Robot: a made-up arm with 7 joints. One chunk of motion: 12 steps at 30 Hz.
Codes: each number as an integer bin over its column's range. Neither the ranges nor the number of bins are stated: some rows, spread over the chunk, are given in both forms.
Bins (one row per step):
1: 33 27 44 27 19 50 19
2: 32 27 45 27 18 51 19
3: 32 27 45 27 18 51 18
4: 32 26 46 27 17 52 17
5: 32 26 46 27 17 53 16
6: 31 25 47 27 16 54 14
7: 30 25 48 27 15 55 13
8: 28 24 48 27 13 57 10
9: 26 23 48 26 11 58 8
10: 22 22 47 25 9 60 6
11: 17 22 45 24 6 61 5
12: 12 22 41 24 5 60 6
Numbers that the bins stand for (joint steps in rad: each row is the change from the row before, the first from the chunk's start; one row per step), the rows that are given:
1: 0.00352 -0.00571 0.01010 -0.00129 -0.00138 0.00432 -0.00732
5: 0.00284 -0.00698 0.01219 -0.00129 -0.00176 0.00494 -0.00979
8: 0.00011 -0.00952 0.01429 -0.00129 -0.00252 0.00576 -0.01475
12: -0.01081 -0.01206 0.00695 -0.00181 -0.00405 0.00638 -0.01805
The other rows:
2: 0.00284 -0.00571 0.01114 -0.00129 -0.00157 0.00452 -0.00732
3: 0.00284 -0.00571 0.01114 -0.00129 -0.00157 0.00452 -0.00814
4: 0.00284 -0.00698 0.01219 -0.00129 -0.00176 0.00473 -0.00897
6: 0.00216 -0.00825 0.01324 -0.00129 -0.00195 0.00514 -0.01144
7: 0.00148 -0.00825 0.01429 -0.00129 -0.00214 0.00535 -0.01227
9: -0.00125 -0.01079 0.01429 -0.00146 -0.00290 0.00597 -0.01640
10: -0.00398 -0.01206 0.01324 -0.00163 -0.00329 0.00638 -0.01805
11: -0.00740 -0.01206 0.01114 -0.00181 -0.00386 0.00659 -0.01887

